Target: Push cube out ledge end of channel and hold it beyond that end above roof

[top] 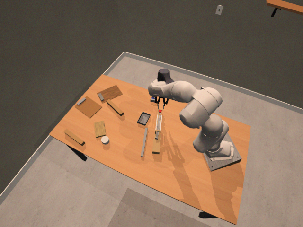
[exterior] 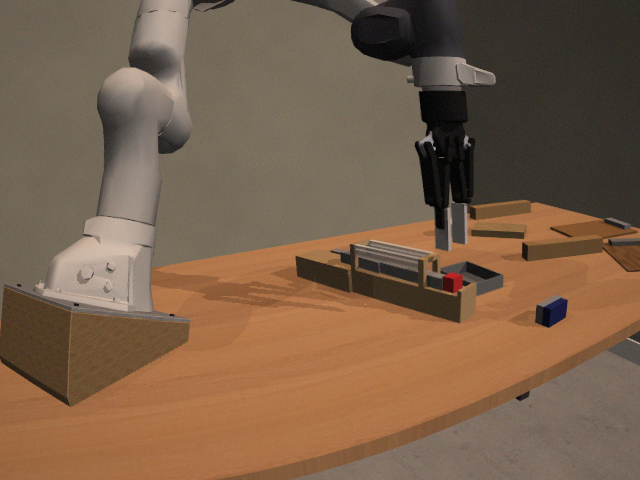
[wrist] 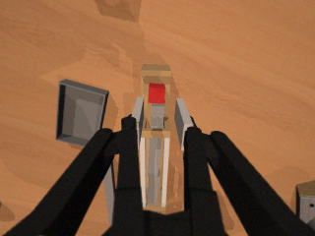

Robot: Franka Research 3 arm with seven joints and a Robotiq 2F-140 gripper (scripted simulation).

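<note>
The red cube is 9 cm below my hand. The rest, counted from my hand: channel (14 cm to the left, 9 cm below, 2 cm behind); grey tray (14 cm below, 13 cm ahead, 9 cm to the left); short grey bar (22 cm to the left, 10 cm below, 3 cm behind).
</note>
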